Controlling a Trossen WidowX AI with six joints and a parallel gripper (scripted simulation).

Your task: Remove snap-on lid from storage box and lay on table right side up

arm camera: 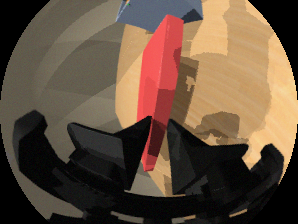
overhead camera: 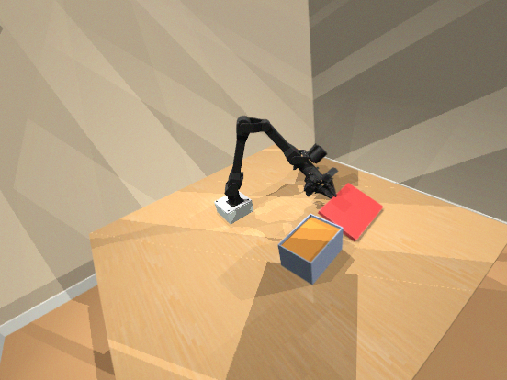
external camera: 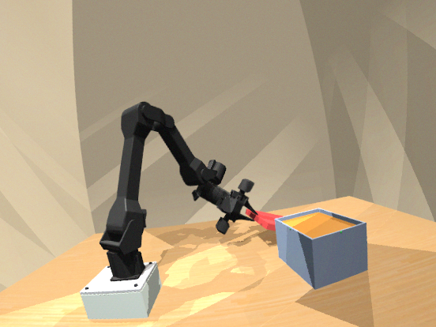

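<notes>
The red lid is 8 cm ahead of my gripper tip, 3 cm below it and 1 cm to the left of it. From my gripper tip the other things lie so: storage box: 26 cm to the right, 10 cm ahead, 2 cm below.
</notes>
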